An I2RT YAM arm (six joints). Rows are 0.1 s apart.
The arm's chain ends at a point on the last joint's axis. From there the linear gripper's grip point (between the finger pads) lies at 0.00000 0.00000 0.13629 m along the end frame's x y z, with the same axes.
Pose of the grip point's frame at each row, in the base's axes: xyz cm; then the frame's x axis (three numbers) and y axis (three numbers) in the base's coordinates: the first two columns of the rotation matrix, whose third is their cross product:
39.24 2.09 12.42 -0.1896 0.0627 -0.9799 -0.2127 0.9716 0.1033
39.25 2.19 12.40 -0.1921 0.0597 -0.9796 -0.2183 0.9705 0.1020
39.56 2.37 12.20 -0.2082 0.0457 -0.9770 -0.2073 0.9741 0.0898
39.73 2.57 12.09 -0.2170 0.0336 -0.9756 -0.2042 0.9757 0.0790
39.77 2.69 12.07 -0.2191 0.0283 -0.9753 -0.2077 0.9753 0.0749
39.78 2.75 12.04 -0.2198 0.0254 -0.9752 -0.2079 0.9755 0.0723
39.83 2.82 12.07 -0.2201 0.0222 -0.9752 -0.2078 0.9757 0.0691
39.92 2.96 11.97 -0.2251 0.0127 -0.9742 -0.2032 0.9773 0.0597
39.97 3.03 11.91 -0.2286 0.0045 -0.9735 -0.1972 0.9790 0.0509
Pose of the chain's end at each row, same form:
26.18 -1.02 14.75 -0.1896 0.0627 -0.9799 -0.2127 0.9716 0.1033
26.21 -0.99 14.76 -0.1921 0.0597 -0.9796 -0.2183 0.9705 0.1020
26.53 -0.65 14.83 -0.2082 0.0457 -0.9770 -0.2073 0.9741 0.0898
26.72 -0.38 14.88 -0.2170 0.0336 -0.9756 -0.2042 0.9757 0.0790
26.78 -0.29 14.90 -0.2191 0.0283 -0.9753 -0.2077 0.9753 0.0749
26.79 -0.23 14.89 -0.2198 0.0254 -0.9752 -0.2079 0.9755 0.0723
26.84 -0.15 14.93 -0.2201 0.0222 -0.9752 -0.2078 0.9757 0.0691
26.93 0.08 14.93 -0.2251 0.0127 -0.9742 -0.2032 0.9773 0.0597
26.98 0.26 14.95 -0.2286 0.0045 -0.9735 -0.1972 0.9790 0.0509

